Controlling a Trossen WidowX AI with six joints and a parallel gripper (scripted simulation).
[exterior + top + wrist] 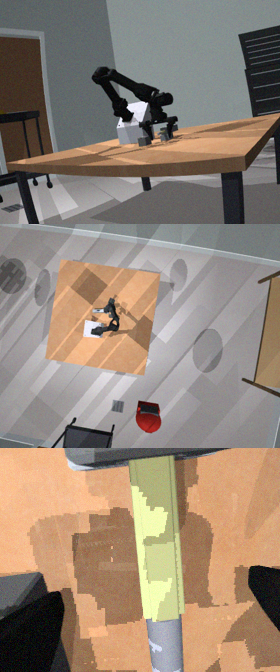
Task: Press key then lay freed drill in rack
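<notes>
My gripper tip is now 40 mm to the right of the drill, 30 mm below it and 10 mm past it. Also, from my gripper tip: grey housing block (140 mm to the left, 30 mm behind, 30 mm above).
</notes>
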